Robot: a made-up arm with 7 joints.
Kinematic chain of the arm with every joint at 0, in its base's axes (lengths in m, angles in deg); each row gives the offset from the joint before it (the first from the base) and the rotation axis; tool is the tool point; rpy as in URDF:
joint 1: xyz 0 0 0.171 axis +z
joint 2: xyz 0 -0.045 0.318 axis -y
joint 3: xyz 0 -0.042 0.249 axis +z
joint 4: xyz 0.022 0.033 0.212 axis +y
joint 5: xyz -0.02 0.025 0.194 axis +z
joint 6: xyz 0 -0.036 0.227 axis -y
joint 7: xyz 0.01 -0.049 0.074 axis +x
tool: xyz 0 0 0 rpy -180 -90 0
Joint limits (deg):
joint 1: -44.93..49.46
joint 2: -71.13..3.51
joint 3: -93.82..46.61
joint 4: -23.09..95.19
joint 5: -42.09..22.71
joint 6: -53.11..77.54
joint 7: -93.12..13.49
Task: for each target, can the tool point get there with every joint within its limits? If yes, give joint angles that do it. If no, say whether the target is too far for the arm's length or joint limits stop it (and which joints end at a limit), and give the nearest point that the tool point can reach.
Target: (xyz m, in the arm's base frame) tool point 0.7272 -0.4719 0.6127
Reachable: yes | joints -2.90 -59.96 -47.86 63.63 13.54 40.65 -75.42
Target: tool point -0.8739 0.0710 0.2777
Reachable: no: joint limits stop it (at a limit: joint 1, joint 2, joint 3, joint 4, joint 6) | nearest point -0.4485 -0.3400 0.8552 | short by 0.827 m
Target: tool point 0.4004 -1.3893 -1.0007
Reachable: no: too far | nearest point 0.2874 -0.6443 0.1937 | short by 1.412 m
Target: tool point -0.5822 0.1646 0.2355
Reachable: no: joint limits stop it (at a limit: joint 1, joint 2, joint 3, joint 4, joint 5, joint 6) | nearest point 0.0842 0.4962 0.2984 | short by 0.747 m
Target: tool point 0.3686 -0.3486 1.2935
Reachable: yes | joints -31.59 -28.74 -12.28 14.94 -18.42 52.17 -20.29
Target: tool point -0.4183 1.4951 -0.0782
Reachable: no: too far | nearest point 0.1641 0.6515 0.3270 | short by 1.102 m
